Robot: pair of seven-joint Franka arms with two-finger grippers.
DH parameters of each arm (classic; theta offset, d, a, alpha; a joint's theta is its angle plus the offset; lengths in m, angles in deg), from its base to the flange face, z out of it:
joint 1: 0 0.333 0 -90
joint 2: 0 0 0 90
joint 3: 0 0.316 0.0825 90
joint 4: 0 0 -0.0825 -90
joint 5: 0 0.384 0 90
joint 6: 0 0 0.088 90
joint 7: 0 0.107 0 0
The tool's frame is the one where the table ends.
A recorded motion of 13 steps. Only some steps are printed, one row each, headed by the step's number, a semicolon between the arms.
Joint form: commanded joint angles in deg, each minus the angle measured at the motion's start. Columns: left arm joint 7, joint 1, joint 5, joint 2, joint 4, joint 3, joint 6; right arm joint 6, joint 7, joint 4, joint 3, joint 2, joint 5, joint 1.
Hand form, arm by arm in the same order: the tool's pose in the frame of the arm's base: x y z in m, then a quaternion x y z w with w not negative. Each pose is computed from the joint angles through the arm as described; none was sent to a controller.
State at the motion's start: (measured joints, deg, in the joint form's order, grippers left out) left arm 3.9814 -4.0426 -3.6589 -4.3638 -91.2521 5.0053 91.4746; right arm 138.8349 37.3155 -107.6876 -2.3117 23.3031 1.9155 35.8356
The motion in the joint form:
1: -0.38 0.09 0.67 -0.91 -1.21 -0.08 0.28; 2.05 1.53 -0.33 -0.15 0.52 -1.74 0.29
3: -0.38 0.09 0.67 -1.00 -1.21 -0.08 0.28; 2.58 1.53 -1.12 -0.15 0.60 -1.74 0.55
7: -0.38 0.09 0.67 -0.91 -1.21 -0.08 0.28; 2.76 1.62 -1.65 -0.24 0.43 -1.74 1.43
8: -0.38 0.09 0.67 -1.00 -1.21 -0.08 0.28; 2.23 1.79 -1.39 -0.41 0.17 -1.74 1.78
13: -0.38 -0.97 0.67 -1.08 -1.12 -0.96 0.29; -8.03 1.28 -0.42 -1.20 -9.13 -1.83 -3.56
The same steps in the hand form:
1: 0.5289 0.0059 0.6568 0.99849 -0.02317 0.04082 0.02842; 0.5383 0.3607 0.3025 -0.99589 0.04366 -0.06814 0.04073
3: 0.5284 0.0059 0.6577 0.99846 -0.02319 0.04160 0.02846; 0.5341 0.3613 0.2964 -0.99621 0.04144 -0.06569 0.03910
7: 0.5289 0.0059 0.6568 0.99849 -0.02317 0.04082 0.02842; 0.5271 0.3673 0.2946 -0.99656 0.03531 -0.06430 0.03846
8: 0.5284 0.0059 0.6577 0.99846 -0.02319 0.04160 0.02846; 0.5264 0.3694 0.2986 -0.99657 0.03510 -0.06442 0.03823
13: 0.5278 -0.0123 0.6592 0.99788 -0.04012 0.04272 0.02845; 0.5503 0.3045 0.3913 -0.99361 0.08441 -0.06581 0.03567

